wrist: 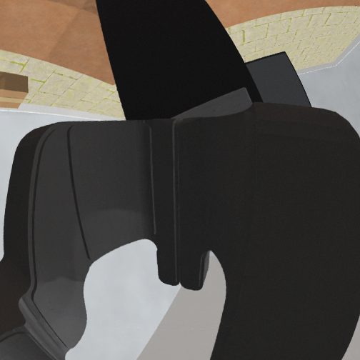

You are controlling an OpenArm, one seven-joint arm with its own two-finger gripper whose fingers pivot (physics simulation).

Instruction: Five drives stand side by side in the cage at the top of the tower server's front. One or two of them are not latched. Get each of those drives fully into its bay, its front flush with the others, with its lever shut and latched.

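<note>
My gripper (189, 205) is shut, its two dark fingers meeting in the middle of the wrist view with no gap seen between them. The black tower server (165, 55) stands behind the fingers, and its top or side panel runs up out of the top of the view. A grey strip of its front edge (220, 105) shows just above the fingers. The cage, the five drives and their levers are hidden behind the fingers, so their positions and latches cannot be seen. I cannot tell whether the fingers touch the server.
Part of a dark grey box-shaped unit (280, 80) shows right beside the tower. A brown wooden object (12, 90) is at the left edge. A band of pale stone-pattern surface (70, 87) and a reddish-brown surface (45, 30) lie across the top.
</note>
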